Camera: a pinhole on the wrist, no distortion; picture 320 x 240 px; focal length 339.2 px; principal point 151.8 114.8 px. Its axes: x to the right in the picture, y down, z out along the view. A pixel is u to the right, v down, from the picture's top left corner.
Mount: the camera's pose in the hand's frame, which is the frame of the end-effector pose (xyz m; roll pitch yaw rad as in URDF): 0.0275 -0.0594 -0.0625 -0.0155 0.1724 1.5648
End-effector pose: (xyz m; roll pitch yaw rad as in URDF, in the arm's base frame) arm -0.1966 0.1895 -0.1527 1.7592 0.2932 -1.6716
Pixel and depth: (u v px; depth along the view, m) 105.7 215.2 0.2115
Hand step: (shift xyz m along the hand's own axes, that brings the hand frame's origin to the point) -0.0383 -0.0512 0.1498
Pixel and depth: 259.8 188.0 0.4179
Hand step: -0.0679 0.1437 0.3250
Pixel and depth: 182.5 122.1 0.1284
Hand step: 0.0229 -0.0259 0.0619
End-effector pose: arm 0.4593 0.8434 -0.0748 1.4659 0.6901 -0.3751
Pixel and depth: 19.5 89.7 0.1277
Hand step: 0.0348 -0.0866 0.0720
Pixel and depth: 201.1 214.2 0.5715
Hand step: -0.1477 0.1211 0.4837
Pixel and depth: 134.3 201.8 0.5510
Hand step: -0.1219 0.0076 0.4830
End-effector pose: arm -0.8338 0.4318 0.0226 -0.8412 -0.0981 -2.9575
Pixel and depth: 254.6 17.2 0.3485
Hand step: 0.1233 0.1041 0.2642
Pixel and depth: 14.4 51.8 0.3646
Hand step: 0.0891 -0.1426 0.3230
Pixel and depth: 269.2 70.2 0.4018
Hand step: 0.0753 0.1464 0.3102
